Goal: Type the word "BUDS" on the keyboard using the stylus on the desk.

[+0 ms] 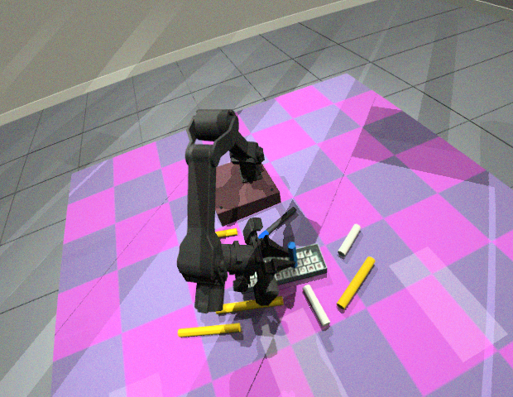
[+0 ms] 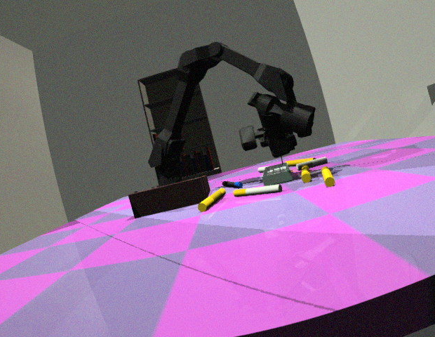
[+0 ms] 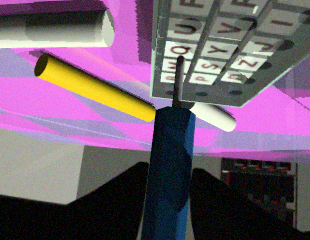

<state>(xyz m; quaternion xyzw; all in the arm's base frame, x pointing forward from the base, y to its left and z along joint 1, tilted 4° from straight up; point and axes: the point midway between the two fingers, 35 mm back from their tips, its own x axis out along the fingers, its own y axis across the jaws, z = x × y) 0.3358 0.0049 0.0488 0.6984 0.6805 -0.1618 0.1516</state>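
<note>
My gripper tip is 15 cm past the blue-tipped stick, 8 cm above it and 3 cm to the left of it. Round my gripper tip: blue stick: 1 cm below.
</note>
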